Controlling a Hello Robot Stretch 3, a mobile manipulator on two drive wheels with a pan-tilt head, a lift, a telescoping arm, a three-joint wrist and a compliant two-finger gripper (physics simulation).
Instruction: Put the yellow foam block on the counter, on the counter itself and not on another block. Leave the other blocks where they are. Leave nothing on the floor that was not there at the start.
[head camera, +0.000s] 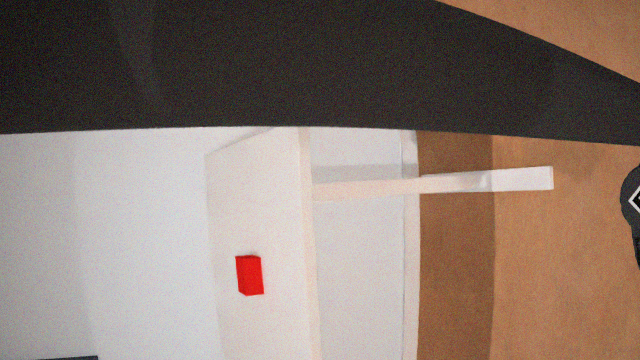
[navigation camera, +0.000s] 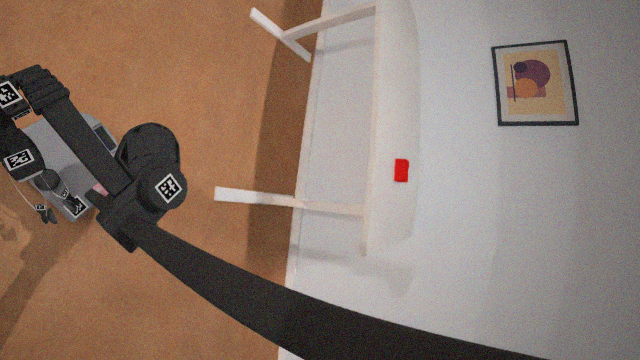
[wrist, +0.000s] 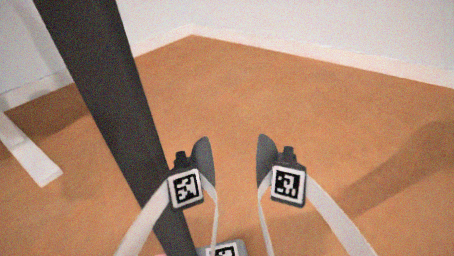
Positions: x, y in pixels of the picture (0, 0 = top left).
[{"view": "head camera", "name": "red block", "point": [249, 272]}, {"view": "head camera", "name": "white table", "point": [259, 191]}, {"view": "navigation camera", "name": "gripper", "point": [65, 216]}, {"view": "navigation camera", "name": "white table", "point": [388, 215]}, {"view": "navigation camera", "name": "framed picture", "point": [534, 82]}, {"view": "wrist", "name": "gripper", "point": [234, 154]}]
